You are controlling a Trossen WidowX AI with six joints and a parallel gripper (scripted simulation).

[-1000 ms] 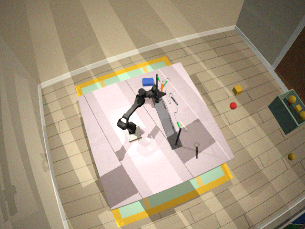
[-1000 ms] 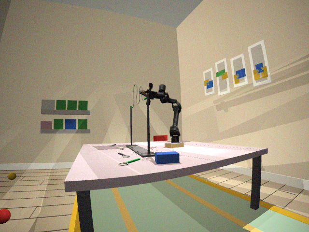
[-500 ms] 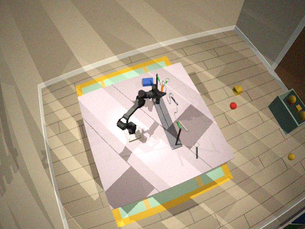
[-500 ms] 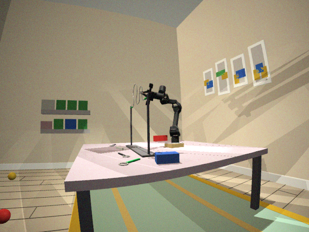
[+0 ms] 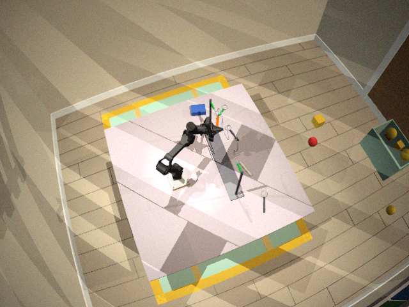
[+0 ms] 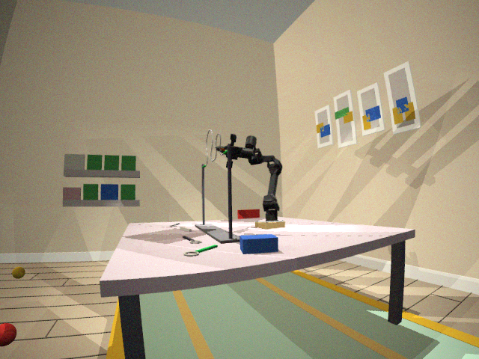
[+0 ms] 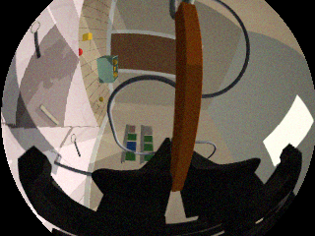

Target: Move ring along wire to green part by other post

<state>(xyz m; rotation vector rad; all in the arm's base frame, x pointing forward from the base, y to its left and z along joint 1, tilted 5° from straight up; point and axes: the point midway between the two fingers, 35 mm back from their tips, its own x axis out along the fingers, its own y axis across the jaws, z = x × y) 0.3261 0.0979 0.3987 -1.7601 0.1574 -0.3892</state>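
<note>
The orange-handled ring lies 9 cm to the left of my gripper tip, 1 cm below it and 1 cm behind it. Also, from my gripper tip: white stick: 45 cm below, 17 cm ahead, 12 cm to the right; then dark-handled ring: 45 cm below, 38 cm to the right, 23 cm ahead; then green-handled ring: 45 cm to the left, 45 cm below, 15 cm ahead.
</note>
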